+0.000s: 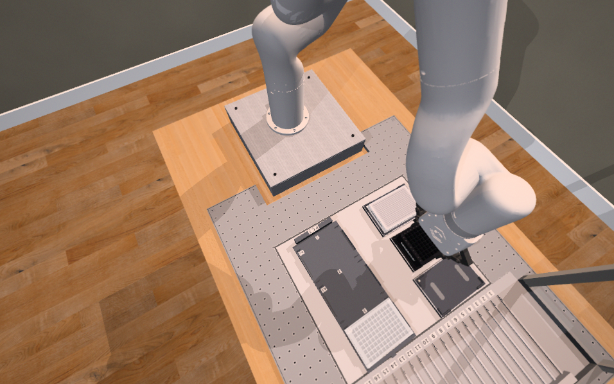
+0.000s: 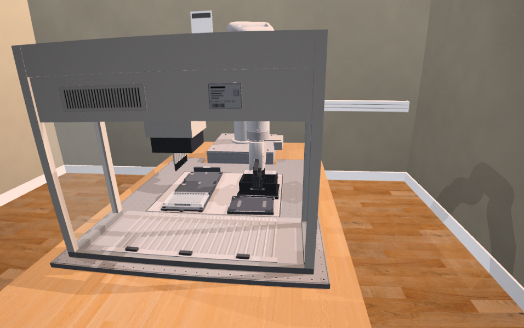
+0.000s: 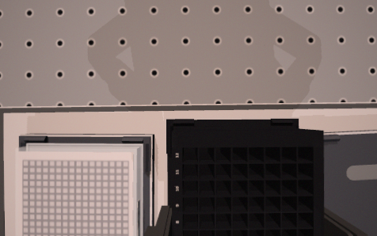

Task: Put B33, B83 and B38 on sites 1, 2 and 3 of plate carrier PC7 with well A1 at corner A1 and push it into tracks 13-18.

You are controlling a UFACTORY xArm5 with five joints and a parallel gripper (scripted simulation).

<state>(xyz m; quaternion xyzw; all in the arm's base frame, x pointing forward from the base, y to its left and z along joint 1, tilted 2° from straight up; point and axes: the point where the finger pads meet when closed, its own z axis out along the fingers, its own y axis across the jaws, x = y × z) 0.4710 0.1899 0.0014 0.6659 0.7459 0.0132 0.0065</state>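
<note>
My gripper is now 10 mm above the black deep-well block B83. The rest, counted from my hand: plate carrier PC7 (230 mm to the right, 30 mm below, 30 mm ahead); plate nest S3 (110 mm ahead, 40 mm below); plate nest S2 (40 mm below).
</note>
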